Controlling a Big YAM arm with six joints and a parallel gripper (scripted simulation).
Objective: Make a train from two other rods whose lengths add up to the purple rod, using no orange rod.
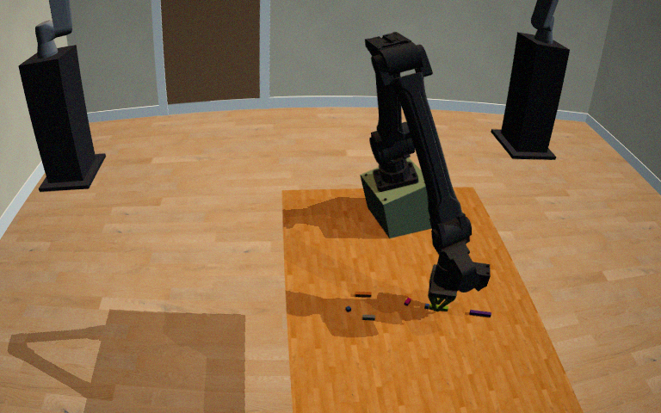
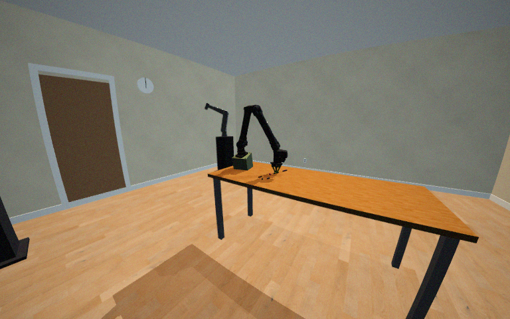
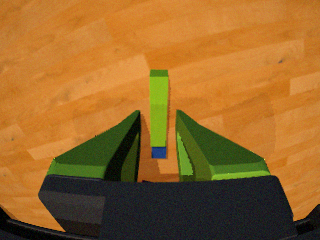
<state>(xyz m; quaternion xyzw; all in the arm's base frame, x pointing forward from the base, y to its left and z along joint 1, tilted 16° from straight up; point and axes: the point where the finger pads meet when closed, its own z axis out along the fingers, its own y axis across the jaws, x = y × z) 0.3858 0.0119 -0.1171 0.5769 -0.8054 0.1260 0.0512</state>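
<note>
My hand is 1 cm to the right of the lime rod and 1 cm above it. Also, from my hand: grey rod (1 cm ahead, 18 cm to the right, 1 cm below); then purple rod (4 cm ahead, 11 cm to the left, 1 cm below); then magenta rod (3 cm behind, 7 cm to the right, 1 cm below).
</note>
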